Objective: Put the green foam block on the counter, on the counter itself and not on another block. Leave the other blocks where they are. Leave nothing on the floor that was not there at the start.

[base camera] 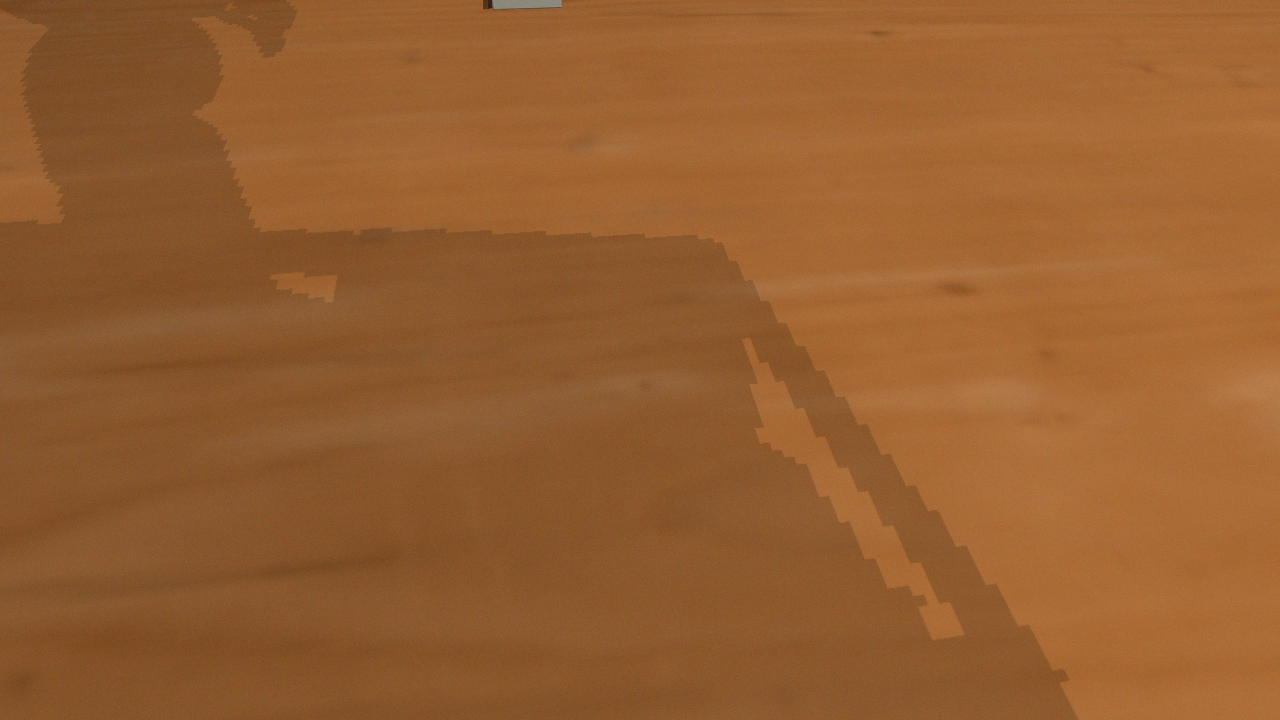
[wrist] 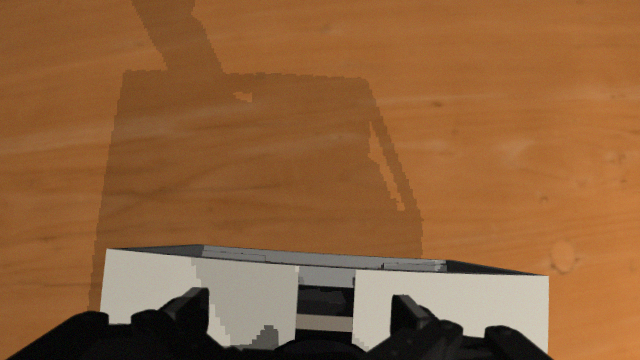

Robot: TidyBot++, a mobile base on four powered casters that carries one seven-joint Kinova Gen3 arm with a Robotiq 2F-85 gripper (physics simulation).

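Frame: origin at the arm's base, x back, y up, z left, level; millimetres.
Where they show: gripper, fingertip midpoint: (wrist: pixel 300 312).
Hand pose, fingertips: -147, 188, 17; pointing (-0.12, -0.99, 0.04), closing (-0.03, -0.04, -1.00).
Observation:
After its pixels a point has its place, as x, y, z.
My gripper (wrist: pixel 300 312) @(-147, 188, 17) is open, with its two black fingers wide apart at the bottom of the wrist view. Nothing is between the fingers. Below it is the white top of my own mobile base (wrist: pixel 450 300) @(-122, -14, -134). The green foam block, the other blocks and the counter do not show in either view.
A wooden floor (base camera: pixel 1029 179) @(-659, -396, -362) (wrist: pixel 500 200) @(-286, -396, -402) fills most of both views. The robot's shadow falls across it. A small part of a light grey object (base camera: pixel 526 3) @(-986, -390, 107) shows at the top edge of the base camera view, left of the middle.

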